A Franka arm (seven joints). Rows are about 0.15 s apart.
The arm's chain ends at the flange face. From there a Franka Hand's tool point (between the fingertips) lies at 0.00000 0.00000 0.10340 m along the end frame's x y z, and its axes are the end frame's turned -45 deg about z.
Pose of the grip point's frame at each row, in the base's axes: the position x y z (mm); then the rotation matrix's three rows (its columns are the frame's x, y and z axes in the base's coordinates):
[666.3, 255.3, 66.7], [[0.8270, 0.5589, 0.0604], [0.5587, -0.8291, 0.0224], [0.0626, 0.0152, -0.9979]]
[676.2, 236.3, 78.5], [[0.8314, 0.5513, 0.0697], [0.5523, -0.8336, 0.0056], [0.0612, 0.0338, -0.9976]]
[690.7, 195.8, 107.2], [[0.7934, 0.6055, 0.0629], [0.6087, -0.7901, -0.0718], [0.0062, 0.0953, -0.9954]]
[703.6, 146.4, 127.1], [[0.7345, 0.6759, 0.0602], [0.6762, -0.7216, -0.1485], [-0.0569, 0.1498, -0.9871]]
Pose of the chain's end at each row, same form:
[660.1, 253.0, 169.9], [[0.9800, -0.1896, 0.0604], [-0.1912, -0.9813, 0.0224], [0.0550, -0.0335, -0.9979]]
[669.0, 235.7, 181.7], [[0.9777, -0.1981, 0.0697], [-0.1989, -0.9800, 0.0056], [0.0672, -0.0194, -0.9976]]
[684.2, 203.2, 210.1], [[0.9892, -0.1329, 0.0629], [-0.1283, -0.9891, -0.0718], [0.0718, 0.0630, -0.9954]]
[697.4, 161.8, 229.2], [[0.9973, -0.0414, 0.0602], [-0.0321, -0.9884, -0.1485], [0.0657, 0.1462, -0.9871]]

